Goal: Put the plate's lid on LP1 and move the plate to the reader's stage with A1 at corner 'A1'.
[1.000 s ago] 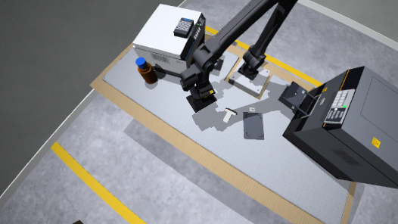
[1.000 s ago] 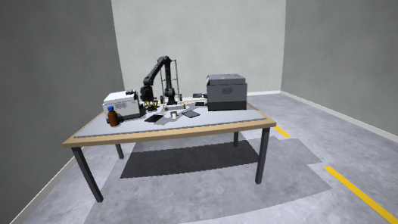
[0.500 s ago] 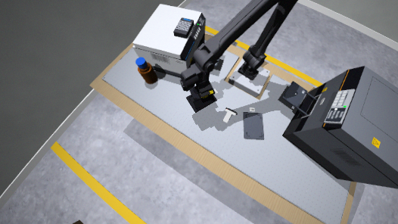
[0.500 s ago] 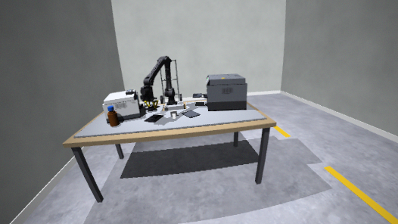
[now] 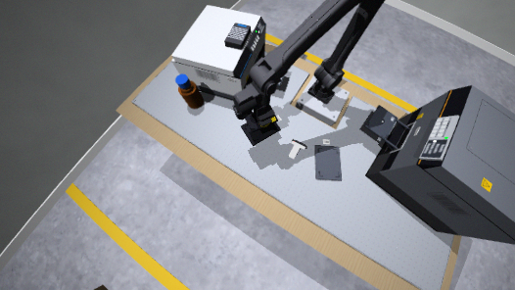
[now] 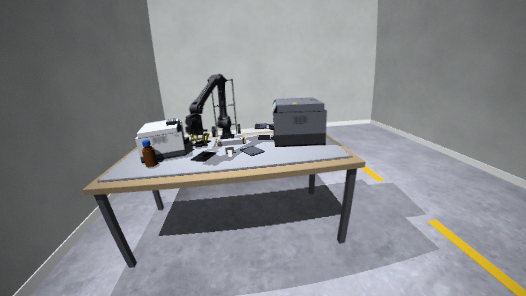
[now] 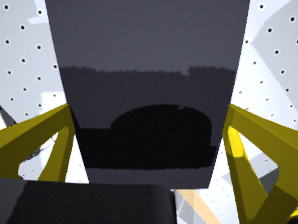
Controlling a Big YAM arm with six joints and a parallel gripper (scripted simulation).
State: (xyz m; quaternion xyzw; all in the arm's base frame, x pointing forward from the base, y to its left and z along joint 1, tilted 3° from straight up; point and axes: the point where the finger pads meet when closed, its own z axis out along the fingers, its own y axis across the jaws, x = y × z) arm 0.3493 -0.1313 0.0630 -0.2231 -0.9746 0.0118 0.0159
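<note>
Right now the black bench pad is 110 mm below my hand. The rest, counted from my hand: white well plate: 260 mm behind, 110 mm to the right, 20 mm below; then brown capped bottle: 90 mm ahead, 370 mm to the right; then glossy lid: right at my hand.
</note>
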